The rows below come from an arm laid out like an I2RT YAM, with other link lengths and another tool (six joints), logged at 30 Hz.
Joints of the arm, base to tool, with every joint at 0 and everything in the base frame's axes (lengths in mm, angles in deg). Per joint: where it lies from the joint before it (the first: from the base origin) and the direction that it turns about. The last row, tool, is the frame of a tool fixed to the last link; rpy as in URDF.
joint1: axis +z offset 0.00 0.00 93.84
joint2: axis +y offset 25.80 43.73 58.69
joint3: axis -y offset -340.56 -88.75 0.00
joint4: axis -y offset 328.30 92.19 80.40
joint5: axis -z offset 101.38 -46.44 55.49
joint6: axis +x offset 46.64 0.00 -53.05
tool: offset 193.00 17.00 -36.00 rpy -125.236 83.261 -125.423
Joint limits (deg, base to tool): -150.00..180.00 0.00..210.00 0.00..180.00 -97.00..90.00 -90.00..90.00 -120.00..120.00
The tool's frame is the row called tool.
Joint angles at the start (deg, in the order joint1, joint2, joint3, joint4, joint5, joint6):
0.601 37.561 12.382 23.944 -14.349 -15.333
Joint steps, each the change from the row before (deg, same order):
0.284 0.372 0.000 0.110 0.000 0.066
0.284 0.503 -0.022 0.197 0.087 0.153
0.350 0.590 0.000 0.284 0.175 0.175
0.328 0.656 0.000 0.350 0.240 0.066
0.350 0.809 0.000 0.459 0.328 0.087
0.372 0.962 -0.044 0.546 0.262 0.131
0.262 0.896 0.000 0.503 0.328 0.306
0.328 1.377 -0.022 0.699 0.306 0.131
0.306 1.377 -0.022 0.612 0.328 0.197
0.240 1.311 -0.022 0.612 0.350 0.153
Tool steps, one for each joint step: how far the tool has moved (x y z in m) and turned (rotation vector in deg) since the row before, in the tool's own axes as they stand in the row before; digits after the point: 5 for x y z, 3 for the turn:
0.00101 0.00250 0.00099 -0.364 0.138 0.100
0.00172 0.00239 0.00129 -0.312 0.230 0.205
0.00153 0.00240 0.00158 -0.284 0.219 0.219
0.00181 0.00193 0.00175 -0.195 0.251 0.114
0.00228 0.00184 0.00213 -0.150 0.315 0.144
0.00312 0.00262 0.00242 -0.273 0.386 0.200
0.00279 0.00147 0.00227 -0.095 0.386 0.374
0.00500 0.00259 0.00334 -0.270 0.640 0.246
0.00557 0.00260 0.00329 -0.261 0.737 0.325
0.00539 0.00190 0.00311 -0.150 0.706 0.272

